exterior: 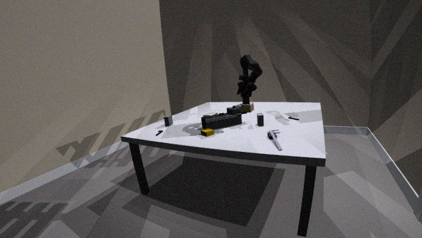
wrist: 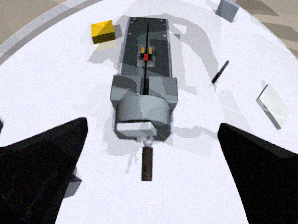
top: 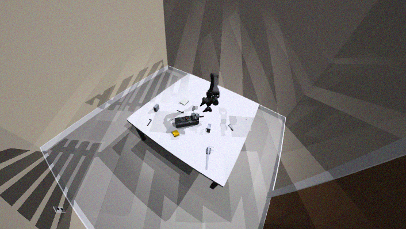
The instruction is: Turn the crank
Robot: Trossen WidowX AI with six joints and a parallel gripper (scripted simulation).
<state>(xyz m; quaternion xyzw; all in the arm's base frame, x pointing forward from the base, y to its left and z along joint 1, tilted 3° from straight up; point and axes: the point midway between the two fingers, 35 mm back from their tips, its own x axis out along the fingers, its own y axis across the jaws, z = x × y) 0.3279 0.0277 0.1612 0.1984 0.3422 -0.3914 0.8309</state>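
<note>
My gripper tip is 13 cm above the dark crank handle, 1 cm to the right of it and 1 cm past it. Round my gripper tip: yellow block 29 cm ahead, 18 cm below, 16 cm to the right; then red pointer 11 cm to the right, 11 cm below, 10 cm ahead.
</note>
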